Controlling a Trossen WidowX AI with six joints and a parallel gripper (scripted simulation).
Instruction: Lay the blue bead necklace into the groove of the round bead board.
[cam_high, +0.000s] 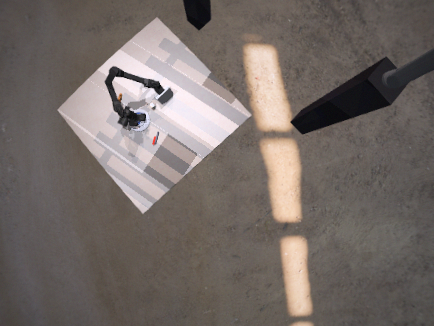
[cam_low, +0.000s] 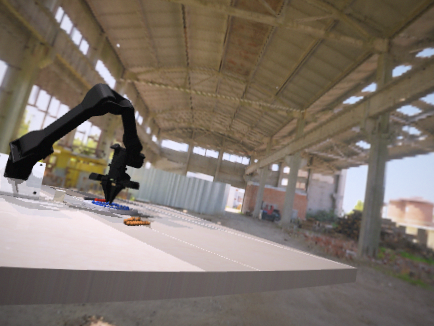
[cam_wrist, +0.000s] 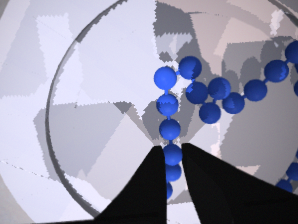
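Now: the round white bead board 10 mm ahead of my gripper tip, 10 mm to the right of it and 10 mm below it. Also, from my gripper tip: small white block 170 mm behind; red pen-like object 30 mm ahead, 220 mm to the left, 10 mm below.
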